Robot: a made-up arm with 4 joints.
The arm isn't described. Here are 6 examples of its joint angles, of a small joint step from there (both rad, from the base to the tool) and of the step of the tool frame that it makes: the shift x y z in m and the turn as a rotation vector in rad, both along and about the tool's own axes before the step.
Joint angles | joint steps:
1: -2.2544 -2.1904 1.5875 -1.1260 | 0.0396 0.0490 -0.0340 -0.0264
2: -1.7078 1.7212 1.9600 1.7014 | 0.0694 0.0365 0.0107 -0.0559
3: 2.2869 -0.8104 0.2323 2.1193 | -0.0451 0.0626 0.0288 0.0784
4: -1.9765 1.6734 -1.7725 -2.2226 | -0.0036 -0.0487 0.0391 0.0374
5: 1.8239 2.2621 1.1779 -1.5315 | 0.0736 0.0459 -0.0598 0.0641
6: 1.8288 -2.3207 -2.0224 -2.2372 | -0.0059 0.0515 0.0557 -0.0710
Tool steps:
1: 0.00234 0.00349 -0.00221 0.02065 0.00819 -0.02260
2: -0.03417 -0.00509 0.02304 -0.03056 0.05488 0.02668
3: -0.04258 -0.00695 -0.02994 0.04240 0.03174 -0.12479
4: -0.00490 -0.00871 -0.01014 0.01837 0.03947 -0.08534
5: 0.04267 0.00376 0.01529 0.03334 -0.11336 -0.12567
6: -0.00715 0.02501 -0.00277 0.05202 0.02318 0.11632
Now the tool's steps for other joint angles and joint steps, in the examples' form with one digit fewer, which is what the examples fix.
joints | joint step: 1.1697 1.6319 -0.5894 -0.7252 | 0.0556 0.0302 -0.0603 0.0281
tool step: 0.0128 0.0049 -0.0165 0.0700 -0.0960 -0.0140
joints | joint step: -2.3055 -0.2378 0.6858 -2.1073 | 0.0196 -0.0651 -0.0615 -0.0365
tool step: 0.0100 0.0218 0.0204 0.0045 -0.0690 0.0911
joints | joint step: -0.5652 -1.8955 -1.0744 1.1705 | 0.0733 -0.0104 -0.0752 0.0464
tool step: -0.0269 0.0014 0.0133 0.0177 -0.0007 -0.0662
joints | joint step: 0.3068 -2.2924 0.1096 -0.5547 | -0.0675 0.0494 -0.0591 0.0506
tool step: 0.0341 0.0065 -0.0232 0.0690 -0.1015 -0.0113
